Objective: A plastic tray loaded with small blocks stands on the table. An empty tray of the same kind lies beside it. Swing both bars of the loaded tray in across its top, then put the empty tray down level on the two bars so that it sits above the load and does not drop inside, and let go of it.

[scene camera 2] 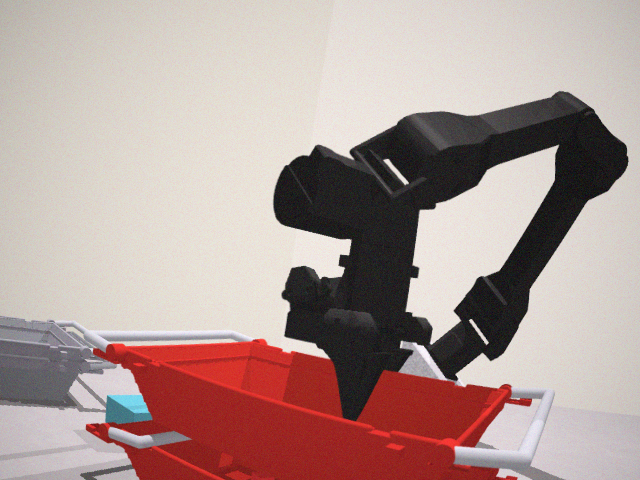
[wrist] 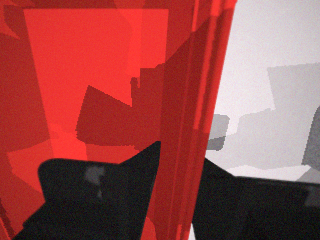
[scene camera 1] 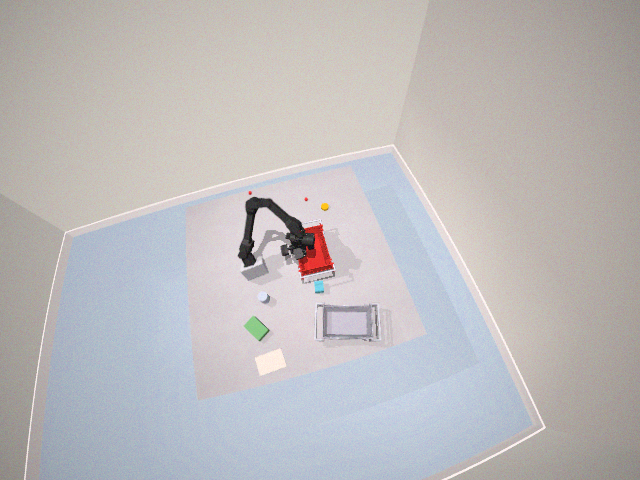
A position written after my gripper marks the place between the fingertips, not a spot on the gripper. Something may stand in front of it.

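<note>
Cyan block (scene camera 2: pixel 120 409) in sight; out of frame in the wrist view. Red tray (scene camera 2: pixel 249 400) (scene camera 1: pixel 319 257) (wrist: pixel 102 88) visible. My gripper (scene camera 2: pixel 354 420) (wrist: pixel 170 146) likewise visible.
</note>
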